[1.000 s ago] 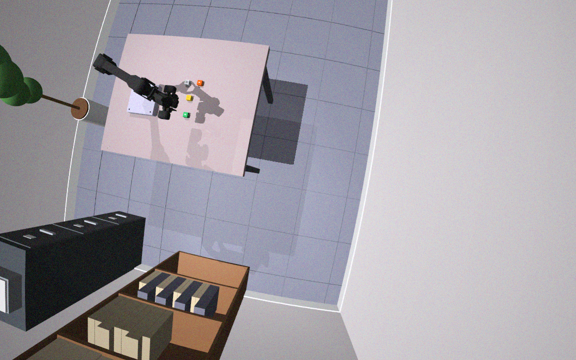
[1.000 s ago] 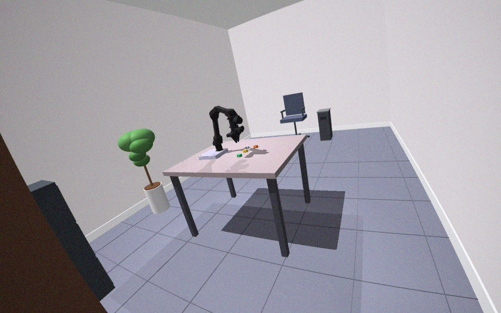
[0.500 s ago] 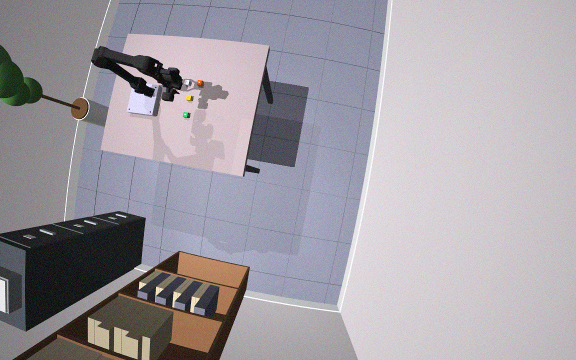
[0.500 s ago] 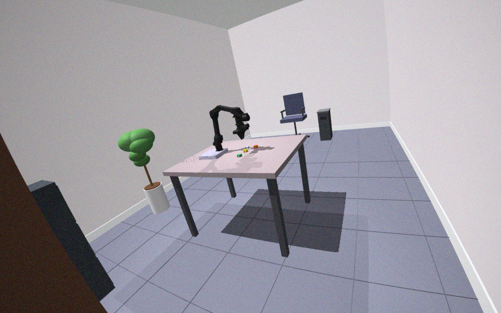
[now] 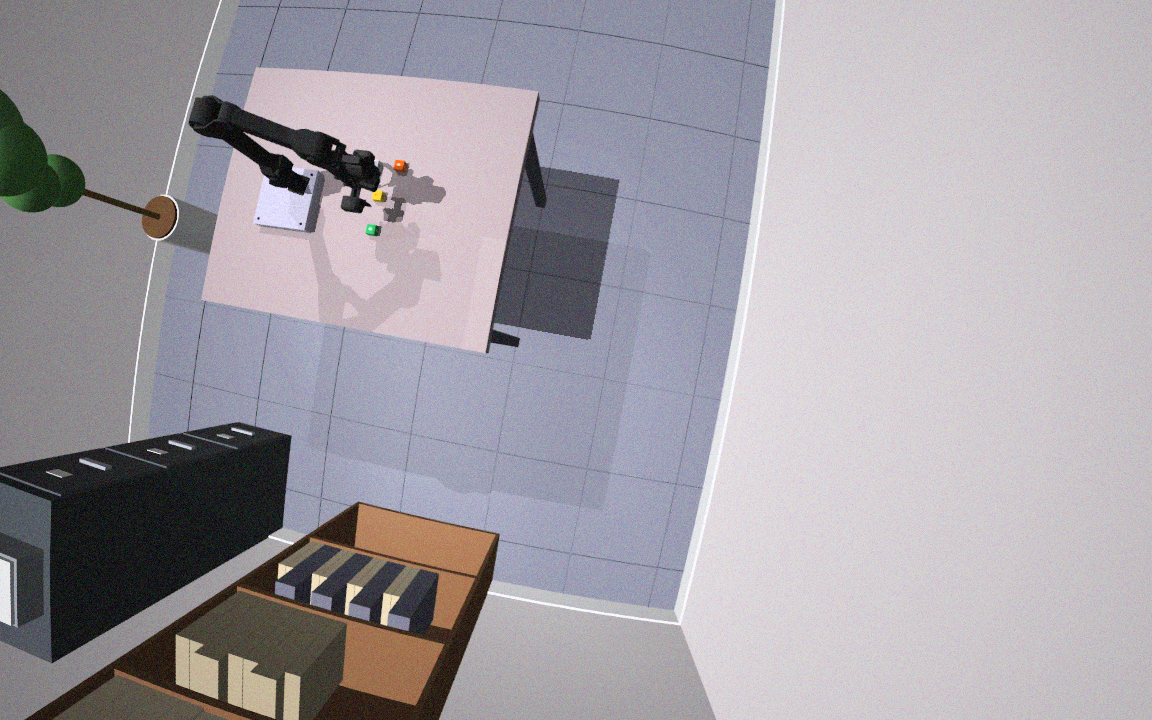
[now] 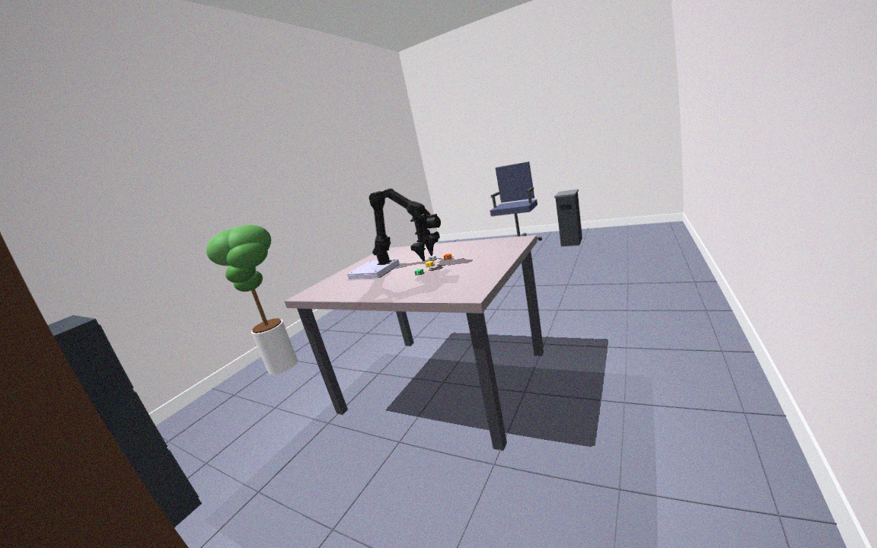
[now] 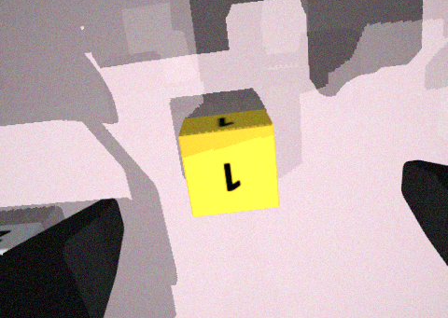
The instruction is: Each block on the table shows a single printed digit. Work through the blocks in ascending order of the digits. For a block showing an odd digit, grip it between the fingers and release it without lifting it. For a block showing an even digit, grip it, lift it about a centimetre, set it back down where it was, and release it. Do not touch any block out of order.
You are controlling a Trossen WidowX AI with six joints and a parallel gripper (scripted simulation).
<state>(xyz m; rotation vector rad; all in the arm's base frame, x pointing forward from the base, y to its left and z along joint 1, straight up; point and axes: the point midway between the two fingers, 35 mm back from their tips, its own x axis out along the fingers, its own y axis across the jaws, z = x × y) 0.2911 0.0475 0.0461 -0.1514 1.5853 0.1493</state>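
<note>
Right now my gripper tip is 3 cm above the yellow block and 1 cm to the right of it. Round my gripper tip: green block 11 cm to the right, 3 cm below, 2 cm ahead; orange block 13 cm to the left, 3 cm below, 3 cm ahead; white block 10 cm to the left, 6 cm behind, 3 cm below.
</note>
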